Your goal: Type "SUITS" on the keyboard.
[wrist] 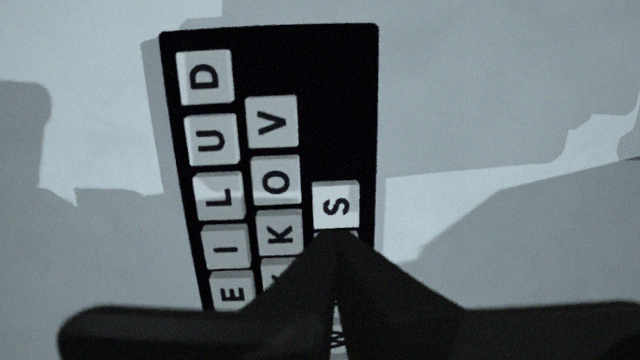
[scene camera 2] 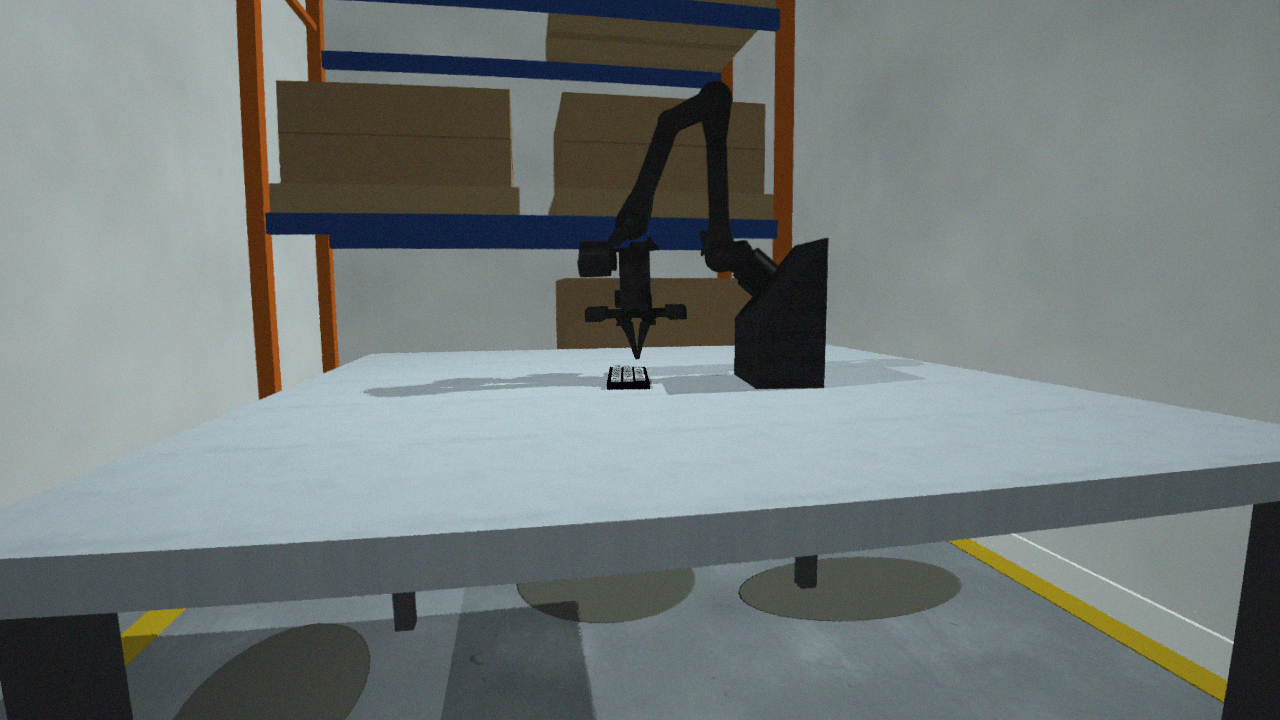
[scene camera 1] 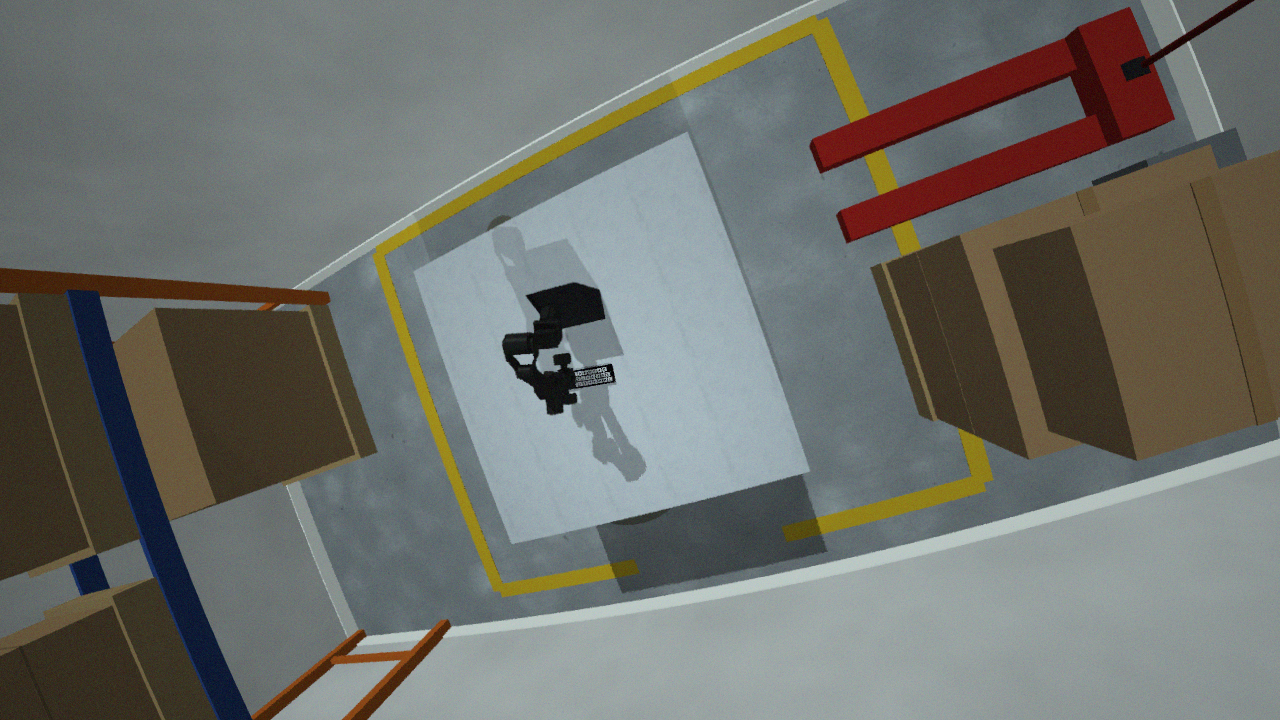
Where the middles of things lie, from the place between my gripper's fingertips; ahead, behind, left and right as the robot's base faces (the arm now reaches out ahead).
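There is the black keyboard (scene camera 2: 635,384), and I find it 30 mm below my hand, 30 mm ahead of it and 40 mm to the left of it.
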